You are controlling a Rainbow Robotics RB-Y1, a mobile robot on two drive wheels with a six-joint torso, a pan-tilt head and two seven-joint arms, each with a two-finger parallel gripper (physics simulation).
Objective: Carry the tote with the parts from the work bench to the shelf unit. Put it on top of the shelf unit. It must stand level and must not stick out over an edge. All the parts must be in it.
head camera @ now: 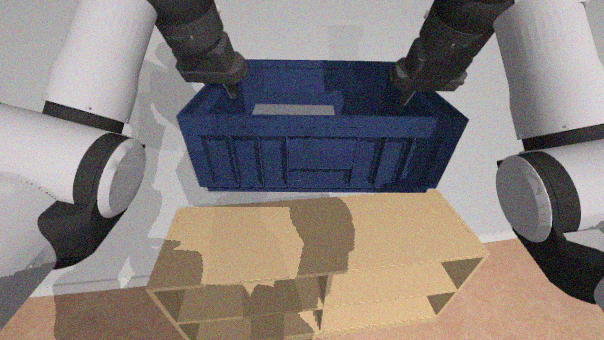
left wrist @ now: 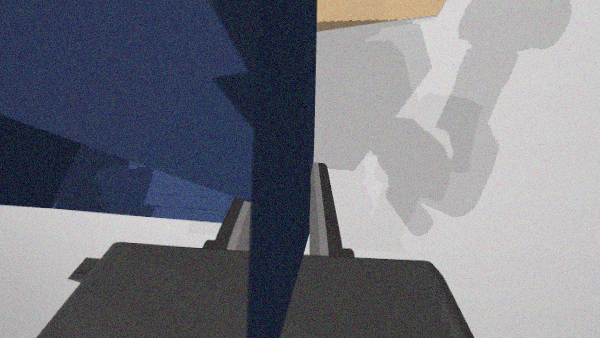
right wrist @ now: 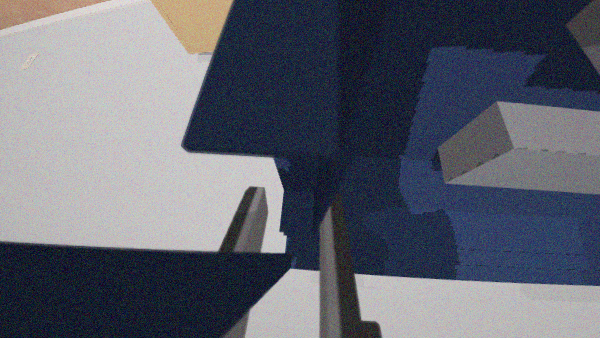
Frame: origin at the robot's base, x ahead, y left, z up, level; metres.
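Seen in the pictures: left gripper, between the fingertips: (head camera: 225,94); right gripper, between the fingertips: (head camera: 410,101) (right wrist: 293,201).
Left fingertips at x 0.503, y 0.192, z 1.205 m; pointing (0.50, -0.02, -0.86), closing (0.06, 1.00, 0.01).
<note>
A point is followed by its place in that frame.
The blue tote (head camera: 320,155) {x 0.336, y -0.003, z 1.174 m} (left wrist: 125,75) (right wrist: 270,90) hangs in the air, roughly level, between my two grippers. My left gripper (head camera: 231,92) {x 0.503, y 0.192, z 1.205 m} (left wrist: 289,170) {x 0.503, y 0.192, z 1.205 m} is shut on its left end wall, and my right gripper (head camera: 407,97) {x 0.502, y -0.181, z 1.202 m} (right wrist: 293,201) {x 0.502, y -0.181, z 1.202 m} is shut on its right end wall. A light grey block (head camera: 293,109) {x 0.554, y 0.058, z 1.156 m} (right wrist: 540,165) {x 0.531, y 0.006, z 1.155 m} lies inside, and a brownish part (right wrist: 587,40) {x 0.454, y -0.052, z 1.128 m} shows at the edge of the right wrist view. The front wall hides the rest of the inside. The wooden shelf unit (head camera: 400,225) {x 0.701, y -0.362, z 0.611 m} (left wrist: 380,9) {x 0.728, y 0.412, z 0.611 m} (right wrist: 195,25) {x 0.835, y -0.533, z 0.611 m} shows below the tote in the head view, its top partly shadowed.
A pale wall (head camera: 480,200) {x 1.074, y -0.969, z 0.430 m} (left wrist: 550,225) {x 0.733, y 0.703, z 1.226 m} (right wrist: 100,150) {x 1.057, y -0.883, z 0.966 m} stands behind the shelf unit. The reddish floor (head camera: 510,300) {x 0.712, y -1.152, z 0.001 m} shows beside the shelf unit's base. The shelf unit has open compartments at the front, and its far top edge lies near the tote's lower edge in the head view.
</note>
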